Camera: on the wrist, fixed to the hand. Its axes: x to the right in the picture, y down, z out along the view.
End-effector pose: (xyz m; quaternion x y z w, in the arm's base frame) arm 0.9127 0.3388 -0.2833 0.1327 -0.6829 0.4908 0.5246
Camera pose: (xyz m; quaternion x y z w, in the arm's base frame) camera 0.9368 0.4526 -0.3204 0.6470 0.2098 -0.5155 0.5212
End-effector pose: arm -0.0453 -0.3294 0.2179 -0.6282 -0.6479 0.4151 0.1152
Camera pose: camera 0.0690 -0.2980 0.2472 0.6377 -0.5836 -0.1666 0.4743
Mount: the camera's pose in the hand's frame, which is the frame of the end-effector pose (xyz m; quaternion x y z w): -0.0034 0.0579 -0.1074 -0.0212 -0.0800 0.9959 0.0370
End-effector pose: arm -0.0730 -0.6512 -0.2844 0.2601 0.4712 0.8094 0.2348
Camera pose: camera -0.1472 -0.7479 -0.2790 -0.5387 0.2775 -0.2530 0.7542
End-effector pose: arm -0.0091 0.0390 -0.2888 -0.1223 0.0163 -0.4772 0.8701
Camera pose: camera 0.0213 0.0504 -0.4065 -0.0449 0.0629 0.8590 0.5061
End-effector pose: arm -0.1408 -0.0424 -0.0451 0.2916 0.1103 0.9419 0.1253
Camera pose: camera -0.2100 -0.1126 -0.1171 -0.1933 0.3163 -0.1386 0.9183
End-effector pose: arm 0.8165 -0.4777 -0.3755 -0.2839 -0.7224 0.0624 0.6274
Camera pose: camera 0.9371 -0.4598 -0.3823 0.7382 -0.2045 -0.6345 0.1027
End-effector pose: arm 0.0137 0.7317 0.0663 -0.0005 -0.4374 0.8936 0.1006
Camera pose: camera 0.0162 0.7805 -0.0456 0.3663 0.0427 -0.1240 0.9212
